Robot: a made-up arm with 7 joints. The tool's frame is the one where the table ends. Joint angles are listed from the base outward.
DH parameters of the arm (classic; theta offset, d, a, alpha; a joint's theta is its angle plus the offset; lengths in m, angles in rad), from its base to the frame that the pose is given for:
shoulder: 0 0.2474 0 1.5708
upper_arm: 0 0.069 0 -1.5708
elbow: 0 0.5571 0.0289 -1.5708
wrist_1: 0 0.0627 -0.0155 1.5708
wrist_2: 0 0.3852 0 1.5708
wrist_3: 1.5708 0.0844 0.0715 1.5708
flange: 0 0.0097 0 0
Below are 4 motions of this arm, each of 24 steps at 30 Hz.
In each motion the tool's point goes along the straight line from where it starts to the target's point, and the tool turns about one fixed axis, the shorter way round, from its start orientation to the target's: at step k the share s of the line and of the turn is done. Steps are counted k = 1, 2, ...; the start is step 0. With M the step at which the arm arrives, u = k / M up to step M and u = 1 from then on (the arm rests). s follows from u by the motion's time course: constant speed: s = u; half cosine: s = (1 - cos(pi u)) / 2; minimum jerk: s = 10 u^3 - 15 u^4 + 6 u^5.
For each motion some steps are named. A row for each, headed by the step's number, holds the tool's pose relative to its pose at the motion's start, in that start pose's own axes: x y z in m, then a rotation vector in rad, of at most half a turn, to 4 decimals.
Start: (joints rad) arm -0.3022 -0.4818 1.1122 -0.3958 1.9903 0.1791 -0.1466
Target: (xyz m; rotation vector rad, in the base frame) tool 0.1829 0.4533 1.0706 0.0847 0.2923 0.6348
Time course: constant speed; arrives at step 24
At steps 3, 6, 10, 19, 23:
3: -0.0642 0.0493 0.0278 0.0282 0.1831 0.1572
6: -0.1283 0.0985 0.0556 0.0564 0.3663 0.3145
10: -0.2138 0.1642 0.0927 0.0940 0.6105 0.5242
19: -0.4063 0.3120 0.1761 0.1786 1.1599 0.9959
23: -0.4918 0.3777 0.2132 0.2162 1.4040 1.2056

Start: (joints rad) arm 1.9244 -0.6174 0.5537 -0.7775 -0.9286 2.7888 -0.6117
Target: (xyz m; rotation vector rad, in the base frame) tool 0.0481 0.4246 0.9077 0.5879 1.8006 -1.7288
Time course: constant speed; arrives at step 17
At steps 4, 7, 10, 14, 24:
4: 0.0075 -0.0076 -0.0424 -0.0951 0.0464 0.0458
7: 0.0130 -0.0133 -0.0742 -0.1664 0.0812 0.0802
10: 0.0186 -0.0190 -0.1060 -0.2376 0.1160 0.1146
14: 0.0261 -0.0265 -0.1483 -0.3327 0.1624 0.1605
24: 0.0317 -0.0322 -0.1801 -0.4040 0.1972 0.1949

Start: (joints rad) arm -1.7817 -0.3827 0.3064 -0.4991 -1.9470 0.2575 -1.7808
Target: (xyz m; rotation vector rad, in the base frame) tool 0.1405 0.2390 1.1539 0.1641 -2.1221 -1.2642
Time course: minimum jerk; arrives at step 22
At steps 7, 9, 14, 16, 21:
7: -0.0646 -0.0157 -0.0199 0.0572 -0.1237 0.1284
9: -0.1145 -0.0278 -0.0353 0.1014 -0.2194 0.2277
14: -0.2555 -0.0621 -0.0788 0.2261 -0.4894 0.5079
16: -0.2994 -0.0728 -0.0924 0.2650 -0.5735 0.5952
21: -0.3434 -0.0835 -0.1060 0.3039 -0.6578 0.6827

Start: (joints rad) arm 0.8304 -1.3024 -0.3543 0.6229 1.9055 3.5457 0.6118
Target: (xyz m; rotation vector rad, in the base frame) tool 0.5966 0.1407 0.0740 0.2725 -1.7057 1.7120
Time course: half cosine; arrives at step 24
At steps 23, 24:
23: 0.1519 0.1251 0.3961 -0.1234 0.5685 -1.0120
24: 0.1526 0.1256 0.3978 -0.1239 0.5709 -1.0163

